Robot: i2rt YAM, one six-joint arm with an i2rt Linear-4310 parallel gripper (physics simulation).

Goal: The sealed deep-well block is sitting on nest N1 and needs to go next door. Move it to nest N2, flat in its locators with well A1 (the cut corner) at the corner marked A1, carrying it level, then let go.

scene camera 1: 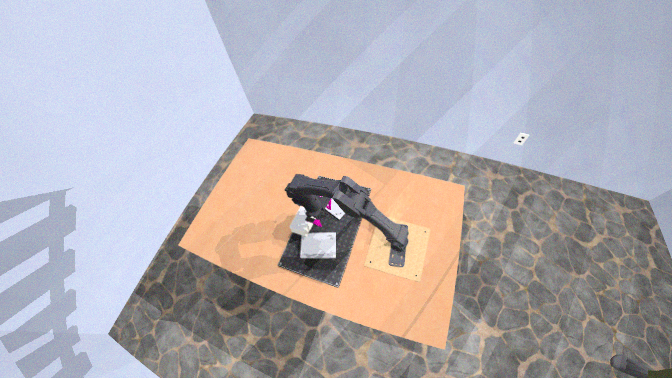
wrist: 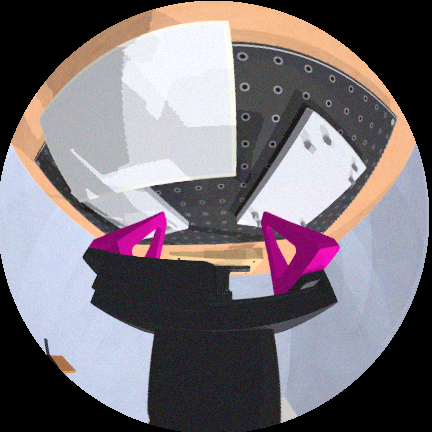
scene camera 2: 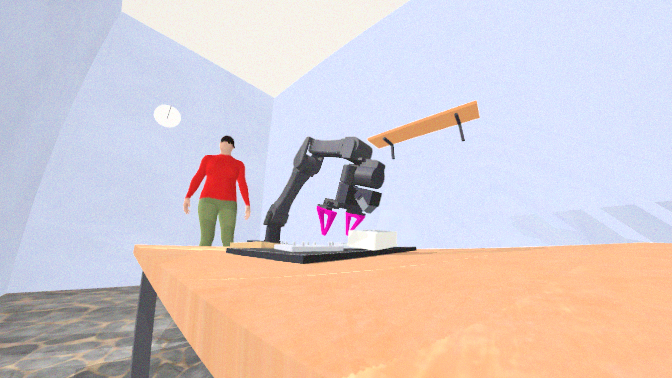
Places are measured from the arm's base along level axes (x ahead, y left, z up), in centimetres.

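Where they show: gripper, between the fingertips: [scene camera 1: 325, 217] [wrist: 213, 216] [scene camera 2: 336, 235]; arm's base, origin of its link: [scene camera 1: 398, 244] [wrist: 220, 267] [scene camera 2: 271, 245].
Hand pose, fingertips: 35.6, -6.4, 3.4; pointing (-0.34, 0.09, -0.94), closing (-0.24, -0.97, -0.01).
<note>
Each offset is from my fingertips to the top centre of the thing, as dx, dy, dz. Level surfaces: height alone.
The pale sealed block {+10.4, +3.0, +2.0} [scene camera 1: 301, 225] [scene camera 2: 372, 240] [wrist: 180, 100] sits flat at the board's far side from the arm base; the nest under it is hidden. Its cut corner cannot be made out. One bare white nest plate {+0.8, +12.9, -2.1} [scene camera 1: 318, 246] [scene camera 2: 310, 247] [wrist: 175, 225] lies beside it. Another bare white nest plate {-2.0, -11.0, -1.7} [scene camera 1: 336, 210] [wrist: 305, 175] lies on the other side, turned at an angle and partly under the arm in scene camera 1. Which plate is N2 cannot be read. My gripper [scene camera 1: 323, 215] [scene camera 2: 336, 234] [wrist: 213, 216] is open and empty, above the board on the block's base side.
The black perforated board {-0.8, +1.8, -3.8} [scene camera 1: 320, 272] [scene camera 2: 305, 259] [wrist: 260, 75] carries the nests and lies on the wooden table {dz -5.2} [scene camera 1: 390, 310] [scene camera 2: 450, 300]. The arm base stands on a tan plate [scene camera 1: 420, 255]. A person [scene camera 2: 220, 180] stands behind the table. A wall shelf [scene camera 2: 425, 125] hangs at the back.
</note>
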